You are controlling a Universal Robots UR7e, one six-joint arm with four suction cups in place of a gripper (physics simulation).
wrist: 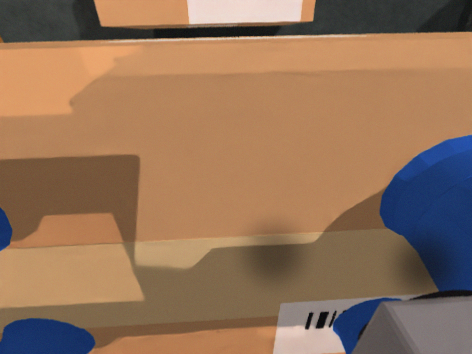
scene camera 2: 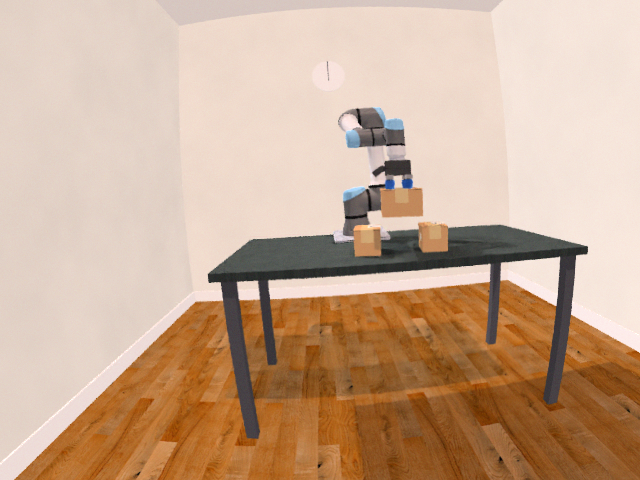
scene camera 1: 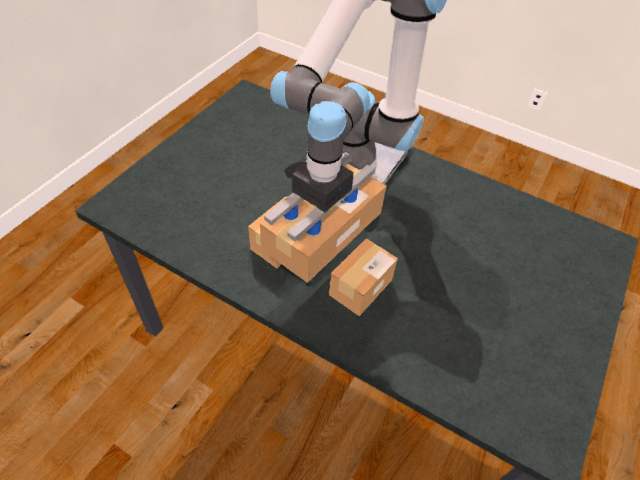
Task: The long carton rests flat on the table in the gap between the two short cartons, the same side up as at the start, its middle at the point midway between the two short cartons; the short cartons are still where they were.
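Where they show: end effector, tool point: (wrist: 209, 252); arm's base, origin of the base link: (scene camera 1: 353, 154).
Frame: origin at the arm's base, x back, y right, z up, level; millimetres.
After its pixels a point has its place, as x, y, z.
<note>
The long carton (scene camera 1: 325, 255) {-554, -158, 170} (scene camera 2: 402, 209) {-600, -70, 153} (wrist: 250, 125) {-437, -46, 227} hangs level under my gripper (scene camera 1: 323, 206) {-464, -98, 214} (scene camera 2: 398, 183) {-464, -98, 214}, its taped, labelled top against the blue cups. In scene camera 2 it is above the table, higher than both short cartons, and over the gap between them. The left short carton (scene camera 1: 266, 254) {-513, 35, 9} (scene camera 2: 367, 248) {-509, 49, 6} stands on the table, mostly hidden behind the long carton in scene camera 1. The right short carton (scene camera 1: 361, 279) {-513, -245, 79} (scene camera 2: 433, 245) {-540, -210, 3} stands on the table, fully seen in scene camera 1. Part of one short carton (wrist: 145, 12) {-487, -2, 78} shows past the long carton's edge in the wrist view.
The dark table (scene camera 1: 180, 155) {-268, 514, -22} (scene camera 2: 289, 255) {-372, 347, -23} bears the cartons. The arm's pale base plate (scene camera 1: 390, 160) {24, -123, 8} (scene camera 2: 341, 237) {-58, 92, -9} lies behind the cartons, near the table's back edge. The arm casts a shadow to the right.
</note>
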